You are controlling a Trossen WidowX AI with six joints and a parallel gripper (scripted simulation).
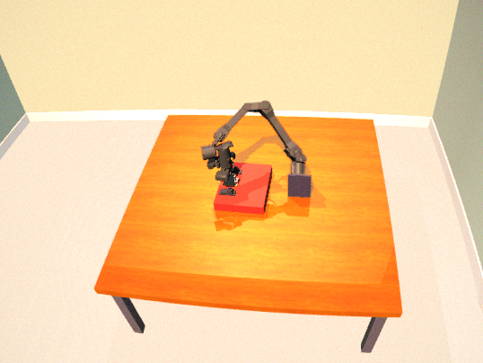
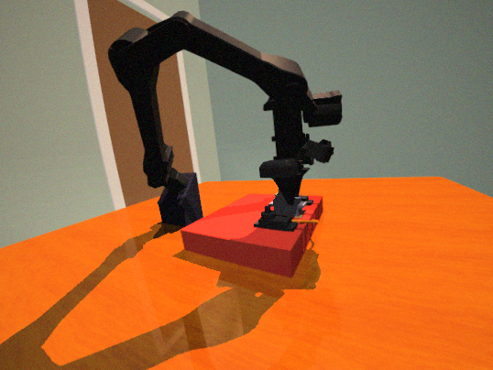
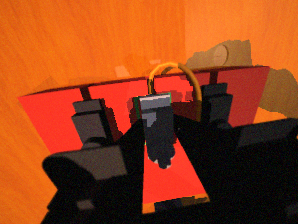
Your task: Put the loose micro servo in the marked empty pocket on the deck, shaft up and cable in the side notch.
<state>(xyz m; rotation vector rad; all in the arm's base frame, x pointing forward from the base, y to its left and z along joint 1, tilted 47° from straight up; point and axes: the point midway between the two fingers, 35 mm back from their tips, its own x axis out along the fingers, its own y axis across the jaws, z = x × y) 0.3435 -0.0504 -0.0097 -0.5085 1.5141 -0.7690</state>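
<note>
The red deck is 120 mm behind my gripper tip, 20 mm to the left of it and 50 mm below it.
</note>
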